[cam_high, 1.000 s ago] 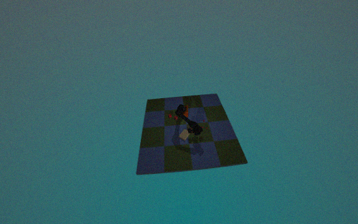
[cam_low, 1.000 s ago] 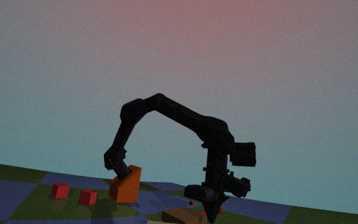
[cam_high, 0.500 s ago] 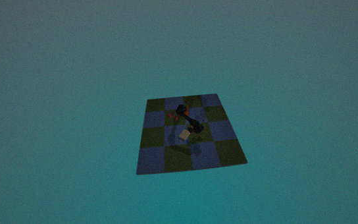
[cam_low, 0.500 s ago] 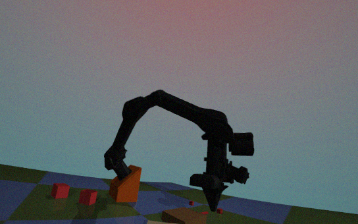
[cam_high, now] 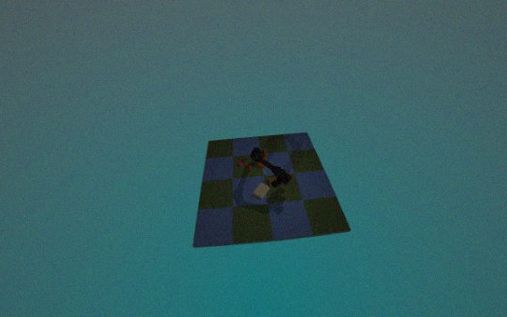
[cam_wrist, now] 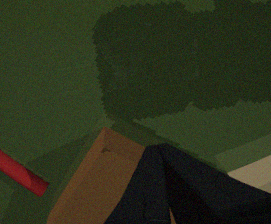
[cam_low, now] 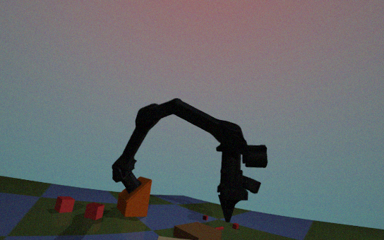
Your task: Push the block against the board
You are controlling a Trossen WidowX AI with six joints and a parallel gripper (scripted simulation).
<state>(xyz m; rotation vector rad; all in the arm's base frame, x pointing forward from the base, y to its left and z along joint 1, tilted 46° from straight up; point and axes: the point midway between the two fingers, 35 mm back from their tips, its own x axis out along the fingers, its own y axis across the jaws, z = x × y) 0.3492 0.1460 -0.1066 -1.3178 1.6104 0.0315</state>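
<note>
My gripper tip is now 100 mm past the thin red bar, 50 mm to the right of it and 60 mm above it. Also, from my gripper tip: tan flat block (40 mm ahead, 170 mm to the right, 50 mm below); then brown flat block (70 mm behind, 50 mm to the right, 50 mm below).
</note>
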